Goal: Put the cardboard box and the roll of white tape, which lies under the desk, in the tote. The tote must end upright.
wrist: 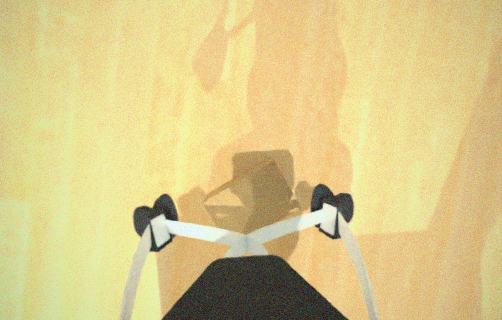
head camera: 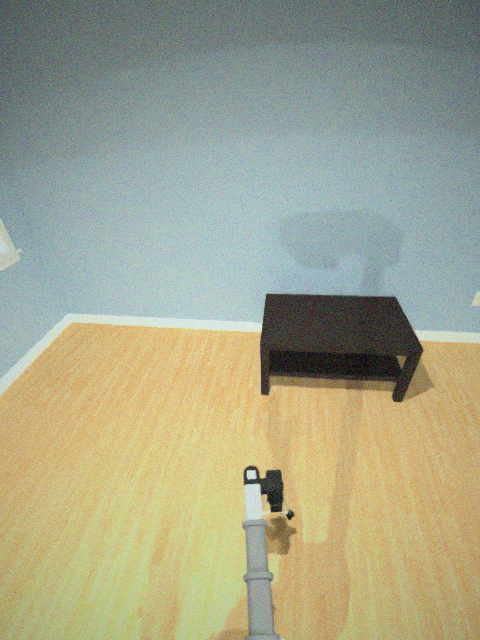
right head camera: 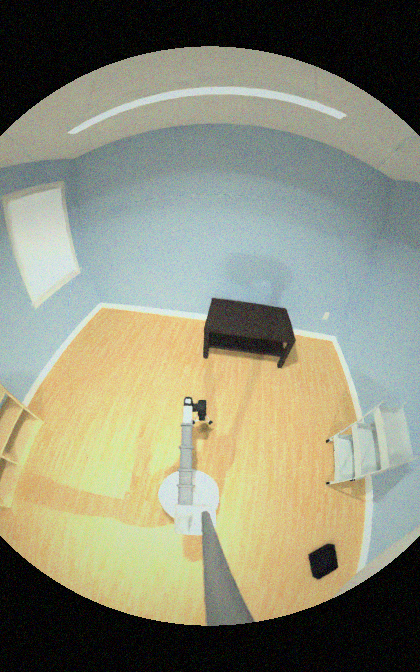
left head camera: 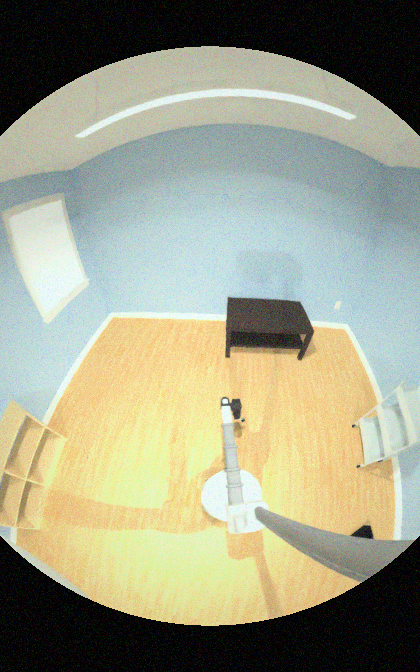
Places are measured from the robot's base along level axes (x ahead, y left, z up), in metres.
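Where they show: gripper, between the fingertips: [wrist: 244, 206] [head camera: 274, 517] [left head camera: 234, 421].
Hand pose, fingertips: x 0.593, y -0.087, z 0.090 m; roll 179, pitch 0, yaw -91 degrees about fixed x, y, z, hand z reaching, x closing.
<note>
Things, the pixels of their top centre, and the offset from my fingertips. "*": a spot on its surface instead.
- brown angular shape, centre of its top: [wrist: 252, 205] [head camera: 276, 526] dx -0.016, dy -0.008, dz -0.068 m
- dark desk, a spot on its surface: [head camera: 335, 320] * dx +0.956, dy -0.496, dz +0.332 m
- black box-like thing, a spot on its surface: [left head camera: 362, 531] * dx -1.340, dy -0.935, dz -0.024 m
My gripper [wrist: 244, 206] [head camera: 277, 512] [right head camera: 202, 422] is open, pointing down above the floor, with its fingertips wide apart and nothing held. In the wrist view, a brown angular shape [wrist: 272, 190] lies below and between the fingers. It looks like the cardboard box in shadow, but its outline mixes with the gripper's shadow and its near part is hidden. The dark desk [head camera: 335, 320] [left head camera: 267, 315] [right head camera: 250, 320] stands against the far wall. The white tape does not show. A black box-like thing [right head camera: 323, 561] [left head camera: 362, 531] is at the lower right; I cannot tell if it is the tote.
A white tiered cart [right head camera: 356, 455] [left head camera: 382, 435] stands by the right wall. A wooden shelf unit [left head camera: 25, 478] stands at the left. My telescoping arm [head camera: 256, 550] [left head camera: 230, 450] [right head camera: 186, 450] reaches out over the floor towards the desk.
</note>
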